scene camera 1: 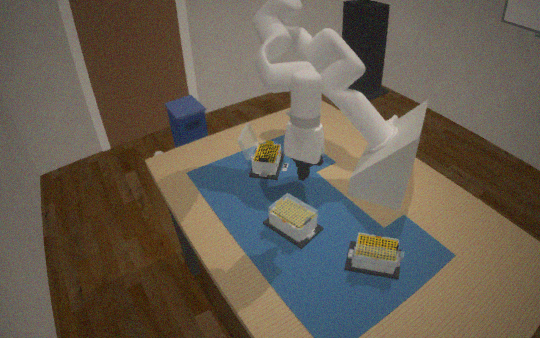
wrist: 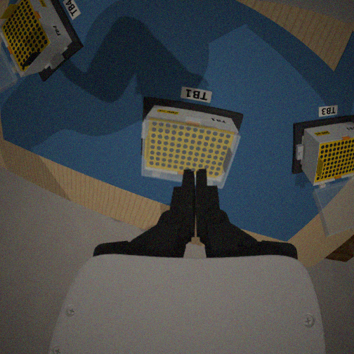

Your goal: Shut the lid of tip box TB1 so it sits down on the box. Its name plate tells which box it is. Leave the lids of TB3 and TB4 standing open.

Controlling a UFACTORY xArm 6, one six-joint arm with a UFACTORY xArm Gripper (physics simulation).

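Where they show: gripper, fingertip midpoint: [scene camera 1: 303, 177]; arm's base, link origin: [scene camera 1: 383, 140].
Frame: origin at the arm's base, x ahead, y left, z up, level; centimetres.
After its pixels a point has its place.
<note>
Tip box TB1 [scene camera 1: 292, 229] @[x 44.8, y 4.1, z -9.5 cm] [wrist: 175, 116] stands in the middle of the mat, its name plate [wrist: 196, 94] beside it. Its clear lid [scene camera 1: 294, 209] @[x 40.4, y -0.3, z -7.5 cm] [wrist: 187, 150] lies level over the yellow tip rack, down on the box. My gripper [scene camera 1: 303, 176] @[x 36.9, y -0.8, z 2.3 cm] [wrist: 195, 184] is shut and empty, raised above the mat; in the wrist view its tips overlap the lid's near edge. Tip box TB4 [scene camera 1: 265, 167] @[x 32.0, y -26.1, z -11.5 cm] [wrist: 59, 34] has its clear lid [scene camera 1: 247, 142] @[x 32.4, y -36.0, z -5.6 cm] [wrist: 7, 70] standing open. Tip box TB3 [scene camera 1: 375, 262] @[x 37.0, y 28.4, z -7.8 cm] [wrist: 311, 150] has its clear lid [wrist: 335, 210] open too.
The blue mat [scene camera 1: 320, 290] @[x 49.9, y 22.0, z -15.2 cm] [wrist: 260, 200] lies on the wooden table [scene camera 1: 475, 240] @[x 0.2, y 43.6, z -15.5 cm]. Each box sits on a dark base. The grey-white slanted panel [scene camera 1: 387, 167] @[x 12.0, y 10.6, z 0.3 cm] stands by the arm's base. A blue bin [scene camera 1: 187, 120] stands on the floor beyond the table.
</note>
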